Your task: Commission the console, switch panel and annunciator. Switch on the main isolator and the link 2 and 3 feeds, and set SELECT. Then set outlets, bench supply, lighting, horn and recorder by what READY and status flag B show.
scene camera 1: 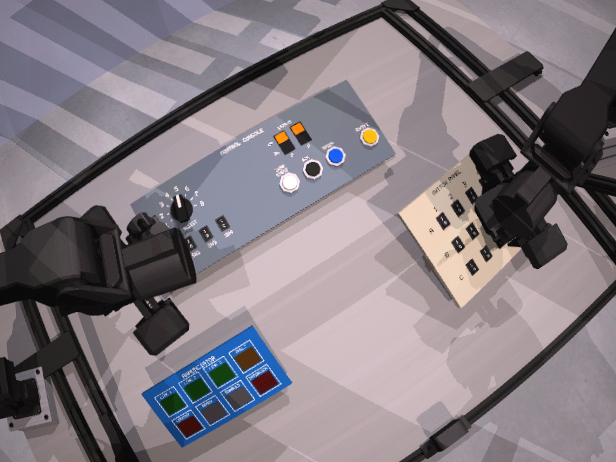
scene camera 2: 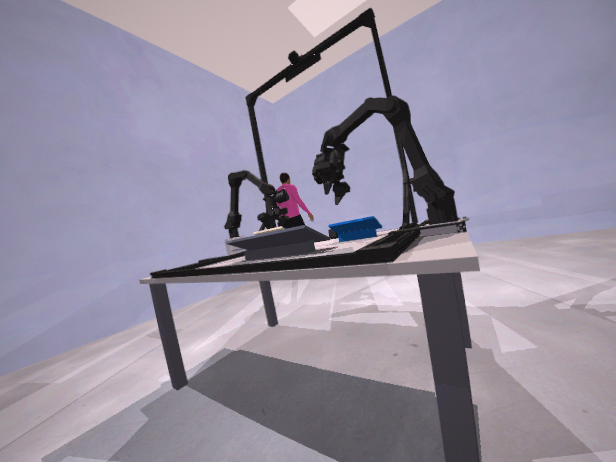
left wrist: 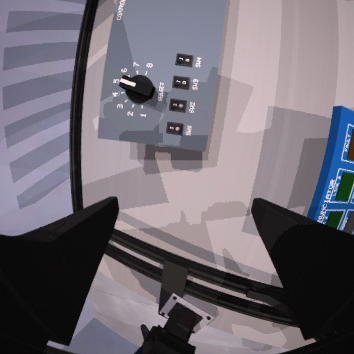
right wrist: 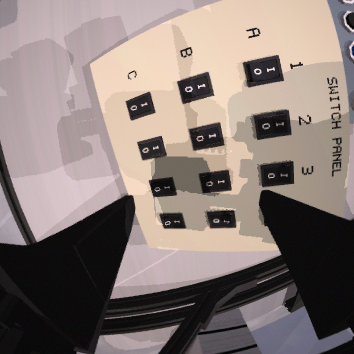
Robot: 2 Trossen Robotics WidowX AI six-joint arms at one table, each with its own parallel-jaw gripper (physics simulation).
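Seen in the pictures: left gripper, fingertip midpoint: [scene camera 2: 331,199] [left wrist: 185,204]; right gripper, fingertip midpoint: [right wrist: 197,199]; left arm's base, origin of the base link: [scene camera 1: 24,399] [scene camera 2: 444,221] [left wrist: 183,315]; right arm's base, origin of the base link: [scene camera 1: 611,111] [scene camera 2: 234,237].
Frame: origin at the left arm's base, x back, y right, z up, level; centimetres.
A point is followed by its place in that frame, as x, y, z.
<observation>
The grey control console [scene camera 1: 240,185] @(-48.4, -22.2, 4.0) [scene camera 2: 280,240] @(-47.9, -22.4, 3.1) [left wrist: 165,30] @(-47.1, -21.2, 3.7) has its SELECT knob [scene camera 1: 181,207] @(-38.9, -20.5, 6.5) [left wrist: 137,88] @(-38.3, -20.1, 6.3) pointing near 5. Two status flags [scene camera 1: 292,137] @(-58.4, -27.0, 5.0) show orange upper halves. The blue annunciator [scene camera 1: 252,333] @(-43.8, 1.2, 5.1) [scene camera 2: 356,230] @(-36.6, 8.5, 0.9) has dim green, amber, red and grey windows. The beige switch panel [scene camera 1: 457,292] @(-73.1, 4.8, 2.0) [right wrist: 155,55] @(-73.2, 1.5, 3.7) carries rockers in rows A, B and C; A4 is hidden behind a finger in the right wrist view. My right gripper [right wrist: 197,199] @(-82.0, -1.7, 6.7) [scene camera 1: 520,200] is open and empty above the switch panel. My left gripper [left wrist: 185,204] @(-32.4, -8.0, 13.9) [scene camera 2: 332,196] @(-32.4, -8.0, 13.9) is open and empty, high near the console's SELECT end.
White [scene camera 1: 289,183] @(-55.6, -20.0, 3.4), black [scene camera 1: 313,169] @(-59.8, -21.0, 3.4), blue [scene camera 1: 335,156] @(-63.7, -22.1, 3.4) and yellow [scene camera 1: 369,136] @(-70.1, -23.8, 3.5) buttons sit on the console. Small switches SW1 to SW4 stand beside the knob. A black frame [scene camera 1: 255,69] @(-57.1, -49.4, -0.6) borders the table. A person in pink [scene camera 2: 292,202] stands behind the table.
</observation>
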